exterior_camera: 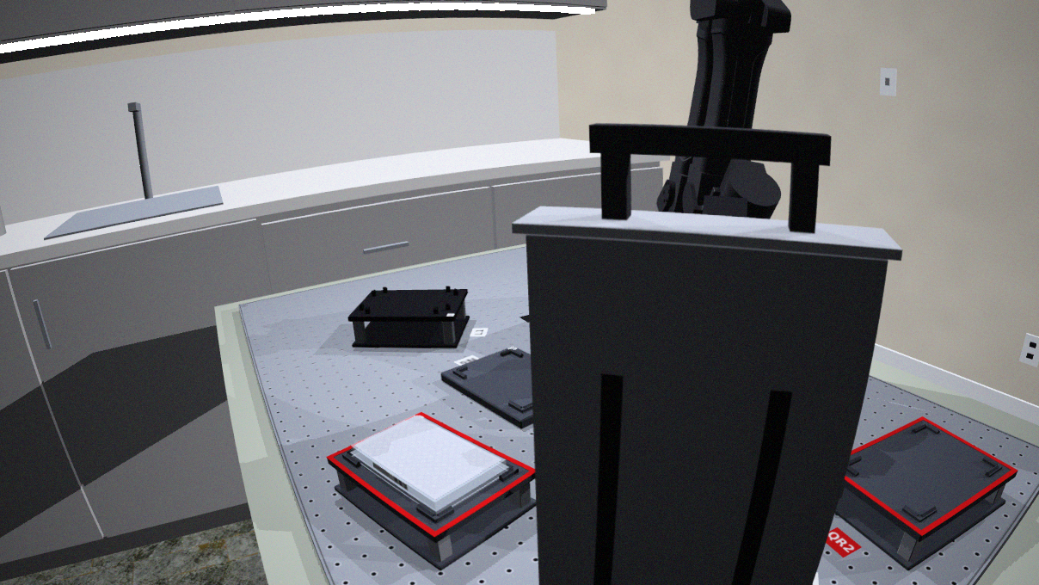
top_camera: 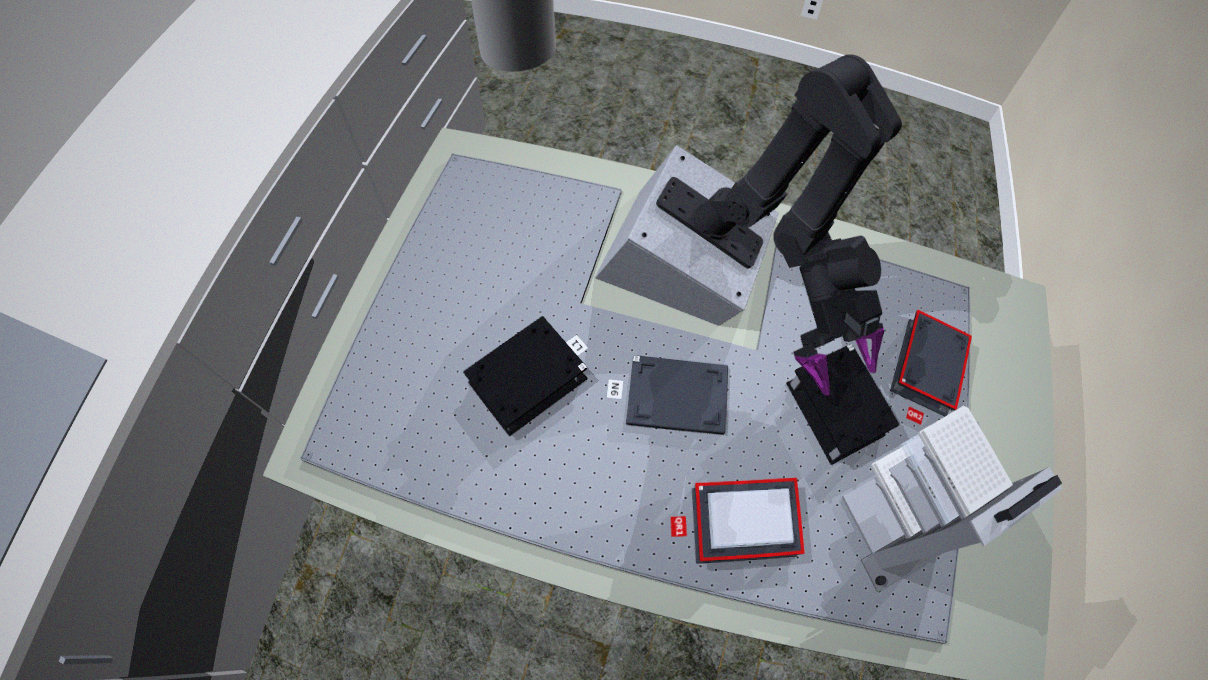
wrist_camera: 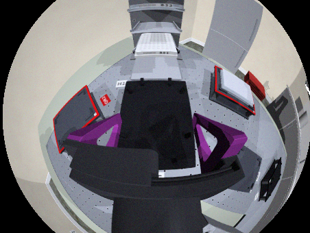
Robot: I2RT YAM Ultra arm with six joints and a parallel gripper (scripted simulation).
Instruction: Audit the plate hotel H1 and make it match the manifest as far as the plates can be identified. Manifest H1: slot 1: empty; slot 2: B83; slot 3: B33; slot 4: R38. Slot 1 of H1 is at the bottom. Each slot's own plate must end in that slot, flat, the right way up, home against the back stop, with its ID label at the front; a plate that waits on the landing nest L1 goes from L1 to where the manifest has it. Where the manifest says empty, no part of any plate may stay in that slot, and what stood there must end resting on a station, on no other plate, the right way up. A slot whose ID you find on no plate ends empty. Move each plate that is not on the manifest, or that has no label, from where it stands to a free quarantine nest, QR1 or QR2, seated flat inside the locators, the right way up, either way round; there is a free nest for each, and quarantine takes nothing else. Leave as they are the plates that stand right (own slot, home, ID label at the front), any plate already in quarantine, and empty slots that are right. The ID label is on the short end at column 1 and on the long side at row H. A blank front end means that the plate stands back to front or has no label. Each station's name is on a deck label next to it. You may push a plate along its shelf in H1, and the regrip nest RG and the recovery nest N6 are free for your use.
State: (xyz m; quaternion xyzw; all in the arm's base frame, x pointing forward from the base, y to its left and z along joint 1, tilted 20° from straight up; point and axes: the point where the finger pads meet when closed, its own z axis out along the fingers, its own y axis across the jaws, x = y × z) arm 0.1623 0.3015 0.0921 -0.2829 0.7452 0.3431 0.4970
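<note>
Now: hand 4 cm above the regrip nest RG, 2 cm to the right of it and 1 cm short of it. Also, from my hand: recovery nest N6: 25 cm to the right, 11 cm ahead, 9 cm below; quarantine nest QR2: 16 cm to the left, 15 cm behind, 6 cm below; plate labelled B33: 15 cm to the left, 13 cm ahead, 11 cm above.
</note>
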